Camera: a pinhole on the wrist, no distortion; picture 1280 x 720 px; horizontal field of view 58.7 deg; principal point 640.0 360.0 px. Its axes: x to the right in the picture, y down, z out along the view. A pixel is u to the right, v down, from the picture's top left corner.
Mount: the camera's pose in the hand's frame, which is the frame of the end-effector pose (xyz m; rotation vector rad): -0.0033 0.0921 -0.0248 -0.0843 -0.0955 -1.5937
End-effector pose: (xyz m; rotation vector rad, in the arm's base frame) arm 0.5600 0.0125 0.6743 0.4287 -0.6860 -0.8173
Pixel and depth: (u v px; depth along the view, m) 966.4 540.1 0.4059
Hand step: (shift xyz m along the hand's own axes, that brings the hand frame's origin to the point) 0.0557 0.0212 0.3922
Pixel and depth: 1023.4 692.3 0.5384
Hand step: 0.1462 -0.0305 0.5321
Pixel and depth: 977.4 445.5 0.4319
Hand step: 0.0235 0.0133 0.4191
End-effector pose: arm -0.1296 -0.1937 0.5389 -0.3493 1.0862 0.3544
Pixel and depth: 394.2 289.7 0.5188
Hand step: -0.0355 0.2633 0.4776
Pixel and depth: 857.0 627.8 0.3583
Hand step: 0.0772 0.0630 0.3396
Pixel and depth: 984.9 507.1 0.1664
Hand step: 0.0160 0.0605 0.1464
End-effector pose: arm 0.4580 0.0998 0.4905 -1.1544 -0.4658 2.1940
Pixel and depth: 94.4 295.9 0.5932
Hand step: -0.0329 0.4429 0.5319
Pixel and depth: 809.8 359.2 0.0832
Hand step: -0.0041 0.0893 0.0593
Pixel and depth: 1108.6 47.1 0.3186
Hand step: -0.0960 0.0002 0.3059
